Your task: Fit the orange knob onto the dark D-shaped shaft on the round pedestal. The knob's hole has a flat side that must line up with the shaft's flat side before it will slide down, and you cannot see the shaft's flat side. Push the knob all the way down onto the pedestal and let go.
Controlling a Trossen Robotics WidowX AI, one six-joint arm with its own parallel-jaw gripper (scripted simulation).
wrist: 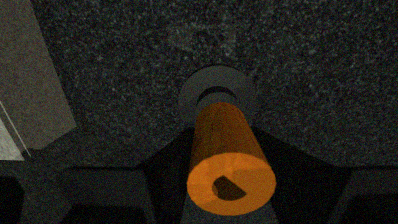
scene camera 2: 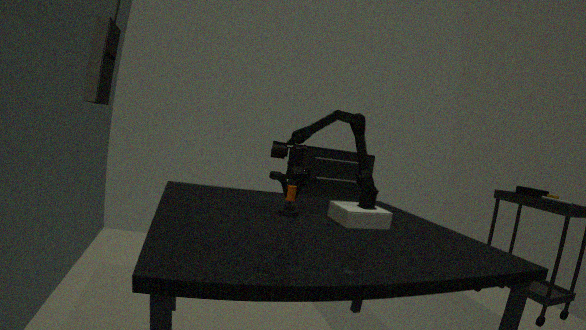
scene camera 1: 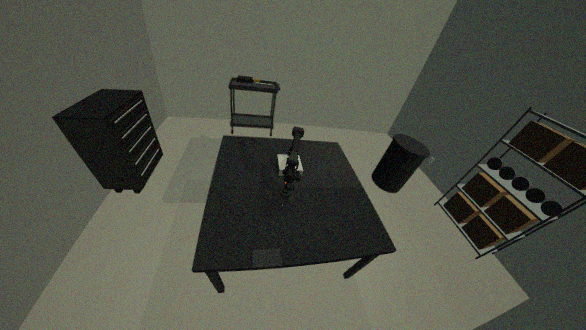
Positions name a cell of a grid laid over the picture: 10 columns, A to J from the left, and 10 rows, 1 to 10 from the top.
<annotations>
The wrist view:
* gripper: F6
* orange knob: F8, held by the gripper
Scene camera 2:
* gripper: E6
</annotations>
